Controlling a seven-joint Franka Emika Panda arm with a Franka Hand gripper.
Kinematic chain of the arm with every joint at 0, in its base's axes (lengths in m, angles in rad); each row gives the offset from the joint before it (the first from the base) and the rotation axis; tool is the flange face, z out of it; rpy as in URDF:
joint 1: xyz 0 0 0.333 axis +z
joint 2: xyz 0 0 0 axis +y
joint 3: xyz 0 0 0.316 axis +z
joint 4: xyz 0.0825 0 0 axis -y
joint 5: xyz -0.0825 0 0.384 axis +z
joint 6: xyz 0 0 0 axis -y
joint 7: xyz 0.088 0 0 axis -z
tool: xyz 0 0 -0.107 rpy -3.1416 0 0
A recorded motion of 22 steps. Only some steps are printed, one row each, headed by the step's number.
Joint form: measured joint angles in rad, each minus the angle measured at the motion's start. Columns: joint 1, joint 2, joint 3, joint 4, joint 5, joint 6, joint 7.
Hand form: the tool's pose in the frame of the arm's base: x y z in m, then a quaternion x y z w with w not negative. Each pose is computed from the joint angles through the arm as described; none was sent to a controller.
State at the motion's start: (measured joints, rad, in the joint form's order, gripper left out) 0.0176 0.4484 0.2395 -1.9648 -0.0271 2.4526 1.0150
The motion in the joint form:
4: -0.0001 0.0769 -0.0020 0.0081 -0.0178 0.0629 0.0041
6: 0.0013 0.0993 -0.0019 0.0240 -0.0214 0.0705 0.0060
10: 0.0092 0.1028 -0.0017 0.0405 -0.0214 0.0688 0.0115
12: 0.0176 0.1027 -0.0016 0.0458 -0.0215 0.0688 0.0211
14: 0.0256 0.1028 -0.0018 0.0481 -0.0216 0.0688 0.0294
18: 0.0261 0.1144 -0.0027 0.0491 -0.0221 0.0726 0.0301
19: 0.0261 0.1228 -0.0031 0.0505 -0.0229 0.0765 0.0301
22: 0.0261 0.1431 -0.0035 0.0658 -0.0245 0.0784 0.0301
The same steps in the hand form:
4: 0.6046 0.1523 0.2166 -0.92705 0.37141 0.00708 0.05092
6: 0.6081 0.1538 0.2099 -0.92693 0.37147 0.00720 0.05250
10: 0.6121 0.1592 0.2142 -0.92700 0.37084 0.00311 0.05599
12: 0.6126 0.1646 0.2163 -0.92666 0.37147 0.00141 0.05750
14: 0.6121 0.1695 0.2172 -0.92652 0.37173 0.00095 0.05807
18: 0.6115 0.1693 0.2107 -0.92632 0.37241 0.00413 0.05681
19: 0.6114 0.1692 0.2064 -0.92625 0.37262 0.00564 0.05640
22: 0.6144 0.1694 0.2000 -0.92595 0.37328 0.00754 0.05678

